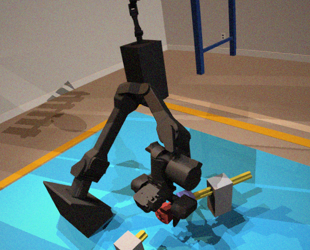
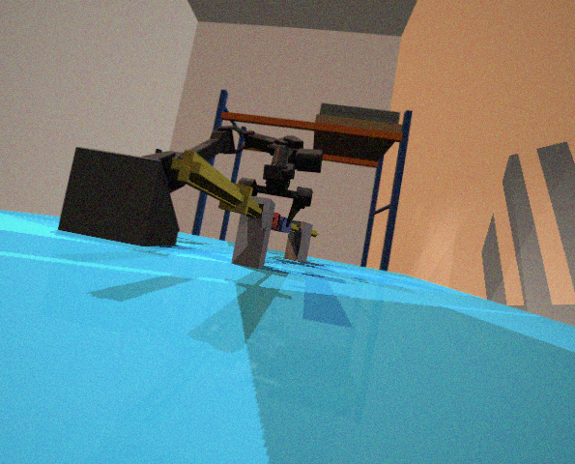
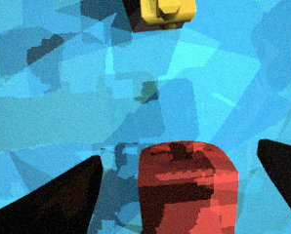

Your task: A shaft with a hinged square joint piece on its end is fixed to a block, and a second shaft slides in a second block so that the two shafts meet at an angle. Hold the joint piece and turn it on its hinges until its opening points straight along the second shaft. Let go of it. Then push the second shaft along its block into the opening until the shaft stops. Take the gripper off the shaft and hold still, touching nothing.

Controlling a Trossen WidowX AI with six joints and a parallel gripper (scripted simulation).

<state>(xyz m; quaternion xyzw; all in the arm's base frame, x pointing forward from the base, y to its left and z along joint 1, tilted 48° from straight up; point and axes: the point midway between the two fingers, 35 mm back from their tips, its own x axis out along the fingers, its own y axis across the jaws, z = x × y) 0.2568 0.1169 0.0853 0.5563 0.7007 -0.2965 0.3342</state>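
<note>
The red square joint piece is 20 mm to the left of my gripper tip and 10 mm above it.
</note>
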